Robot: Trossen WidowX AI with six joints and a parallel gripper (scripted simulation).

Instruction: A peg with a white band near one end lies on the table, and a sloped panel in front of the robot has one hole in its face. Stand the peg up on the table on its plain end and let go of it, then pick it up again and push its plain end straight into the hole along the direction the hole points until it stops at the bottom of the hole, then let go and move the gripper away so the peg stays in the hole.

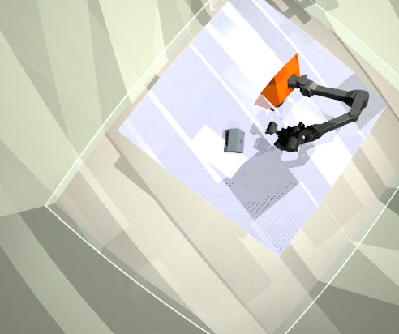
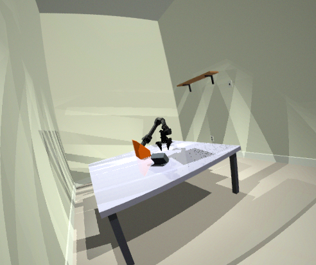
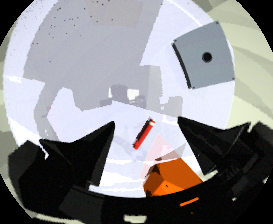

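My gripper tip is now 40 mm past the red peg, 30 mm to the left of it and 50 mm above it. From my gripper tip the other things lie so: grey sloped panel: 170 mm ahead, 130 mm to the right, 20 mm below.
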